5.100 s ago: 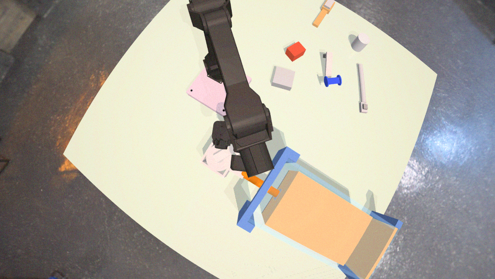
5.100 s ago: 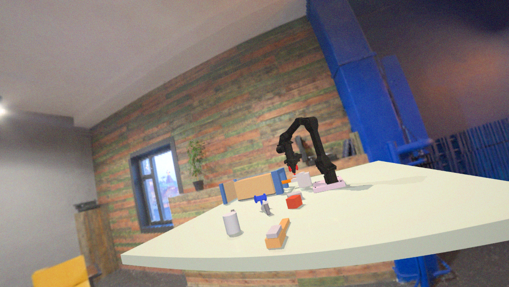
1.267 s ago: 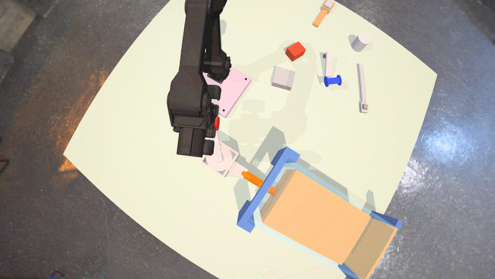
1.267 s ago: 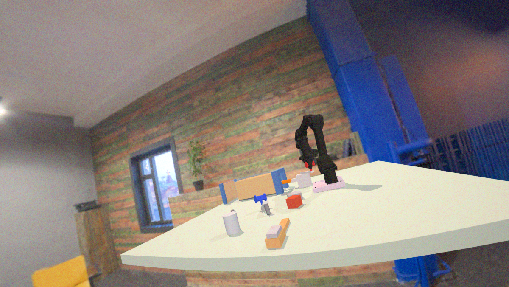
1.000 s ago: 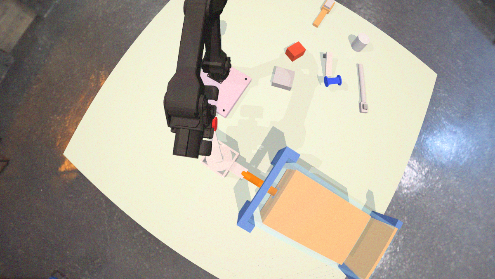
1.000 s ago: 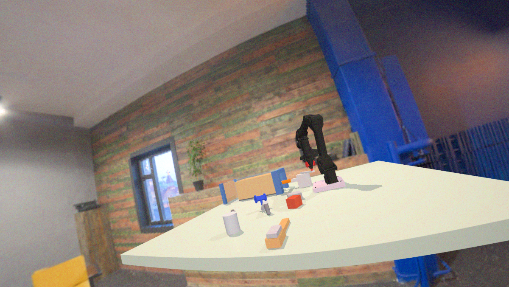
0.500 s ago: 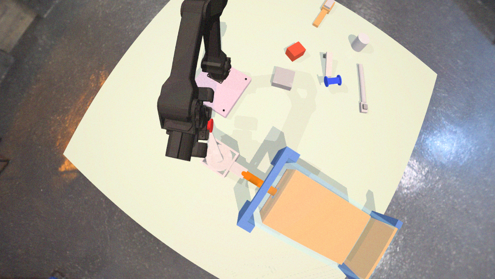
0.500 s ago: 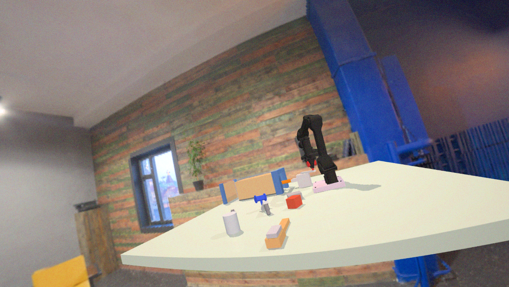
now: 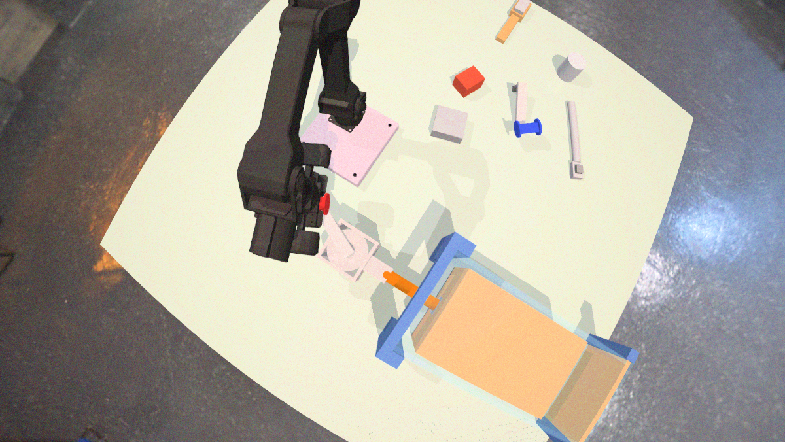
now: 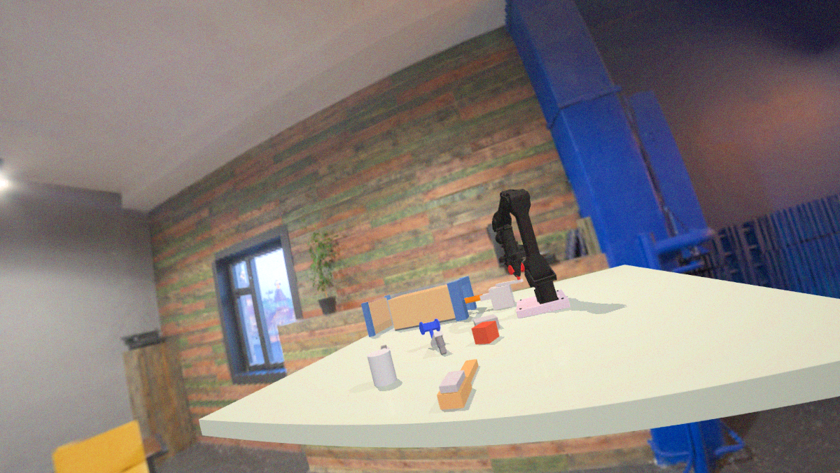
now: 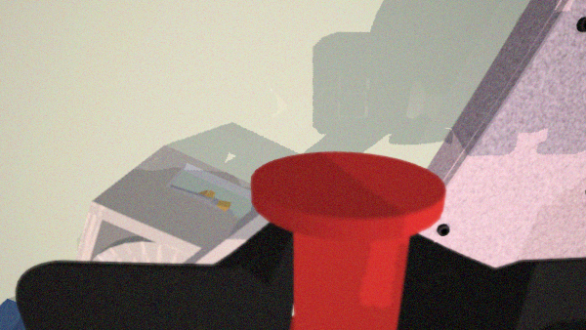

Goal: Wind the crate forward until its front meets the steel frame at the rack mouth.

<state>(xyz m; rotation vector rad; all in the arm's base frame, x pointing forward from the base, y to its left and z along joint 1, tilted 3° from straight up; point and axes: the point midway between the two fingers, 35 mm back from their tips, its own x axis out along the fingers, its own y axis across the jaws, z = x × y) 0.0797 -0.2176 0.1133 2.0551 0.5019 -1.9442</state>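
My gripper tip is 25 cm short of the blue steel frame, 5 cm to the left of it and 1 cm above it. Also, from my gripper tip: grey block: 32 cm to the left, 13 cm ahead, 10 cm below; crank handle with red knob: 3 cm ahead, 2 cm to the right, 1 cm below; grey winch: 8 cm below, 8 cm ahead, 5 cm to the right.
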